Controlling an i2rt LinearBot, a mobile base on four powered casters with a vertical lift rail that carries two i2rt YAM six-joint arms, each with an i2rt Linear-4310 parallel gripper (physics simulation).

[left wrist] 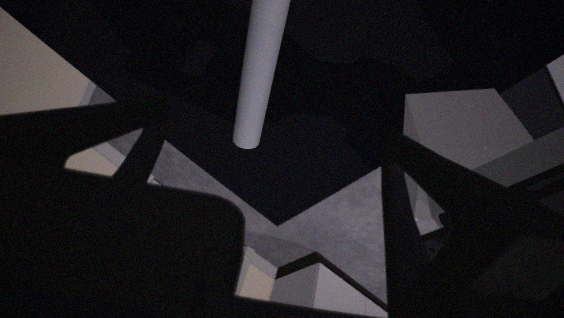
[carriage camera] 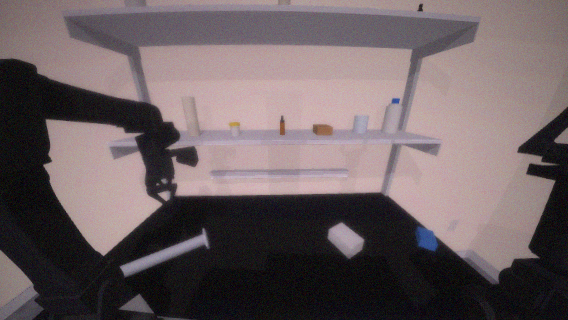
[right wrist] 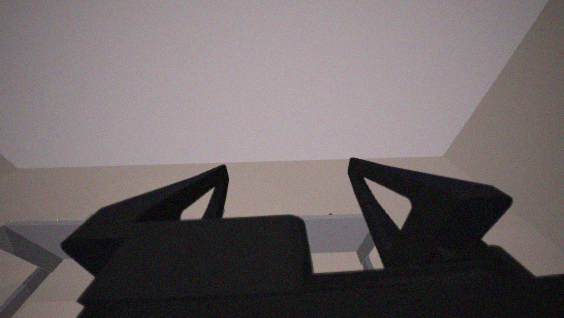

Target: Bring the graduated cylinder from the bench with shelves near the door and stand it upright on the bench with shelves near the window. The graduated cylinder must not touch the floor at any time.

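Note:
The graduated cylinder (carriage camera: 165, 254) (left wrist: 262, 75) is a pale tube lying on its side on the black bench top (carriage camera: 280, 212) at the front left in the carriage view. Its disc foot is at the right end and its other end points lower left, close to the dark left arm. My left gripper (carriage camera: 169, 195) (left wrist: 277, 125) is open and empty, above the bench and apart from the cylinder. In the left wrist view the tube's end shows beyond the fingers. My right gripper (carriage camera: 524, 160) (right wrist: 288, 168) is open and empty, raised at the right edge of the carriage view.
A white box (carriage camera: 346, 240) and a blue block (carriage camera: 426, 238) lie on the bench's right half. The middle shelf (carriage camera: 280, 142) holds a tall beige cylinder (carriage camera: 191, 116), a yellow-lidded jar (carriage camera: 235, 129), a brown bottle (carriage camera: 282, 126), an orange block (carriage camera: 323, 130) and a blue-capped bottle (carriage camera: 392, 117).

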